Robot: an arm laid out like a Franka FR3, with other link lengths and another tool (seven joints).
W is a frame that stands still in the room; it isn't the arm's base.
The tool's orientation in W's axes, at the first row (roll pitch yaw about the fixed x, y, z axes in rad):
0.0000, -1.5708, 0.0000
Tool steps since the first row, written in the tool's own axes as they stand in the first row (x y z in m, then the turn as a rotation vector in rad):
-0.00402, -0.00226, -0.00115, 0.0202, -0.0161, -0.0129
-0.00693, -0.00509, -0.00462, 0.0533, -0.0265, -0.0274
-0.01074, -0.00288, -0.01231, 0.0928, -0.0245, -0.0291
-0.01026, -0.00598, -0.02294, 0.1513, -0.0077, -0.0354
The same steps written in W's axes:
0.00115, -0.00226, -0.00402, 0.0129, -0.0161, 0.0202
0.00462, -0.00509, -0.00693, 0.0274, -0.0265, 0.0533
0.01231, -0.00288, -0.01074, 0.0291, -0.0245, 0.0928
0.02294, -0.00598, -0.01026, 0.0354, -0.0077, 0.1513

